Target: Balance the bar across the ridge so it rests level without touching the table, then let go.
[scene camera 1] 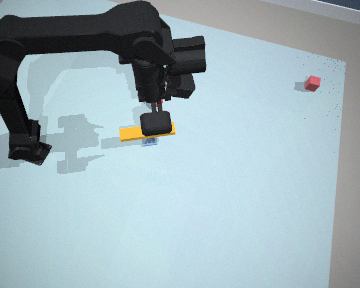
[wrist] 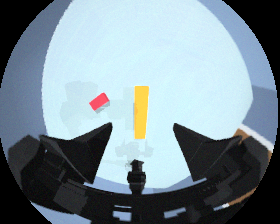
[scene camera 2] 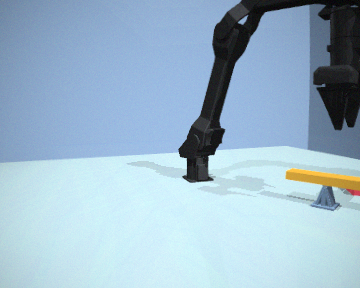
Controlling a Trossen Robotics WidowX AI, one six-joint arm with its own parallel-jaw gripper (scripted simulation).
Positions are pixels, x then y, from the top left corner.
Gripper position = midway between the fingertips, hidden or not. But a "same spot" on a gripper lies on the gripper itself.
My gripper shows in scene camera 1 (154,113), in the wrist view and in scene camera 2. The same spot on my gripper: (scene camera 2: 333,95) is (wrist: 198,163).
